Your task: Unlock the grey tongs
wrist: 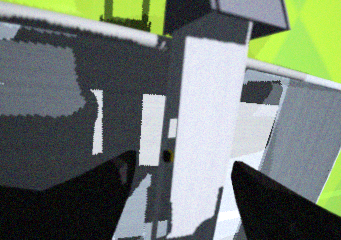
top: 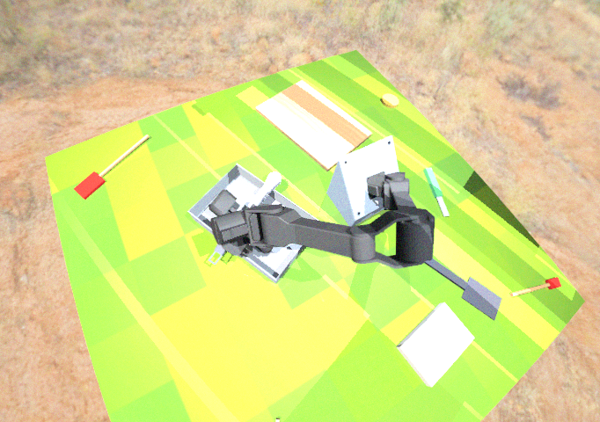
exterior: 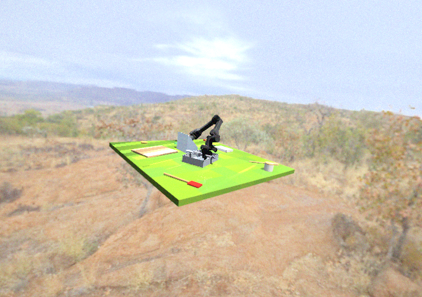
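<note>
Now: gripper tip 5 cm past the grey roasting tin and 1 cm to the right of it. From my gripper tip the other things lie so: white block: 51 cm to the left, 34 cm behind, 2 cm below; then wooden board: 39 cm behind, 28 cm to the right, 2 cm below; then red spatula: 36 cm to the right, 31 cm ahead, 2 cm below.
</note>
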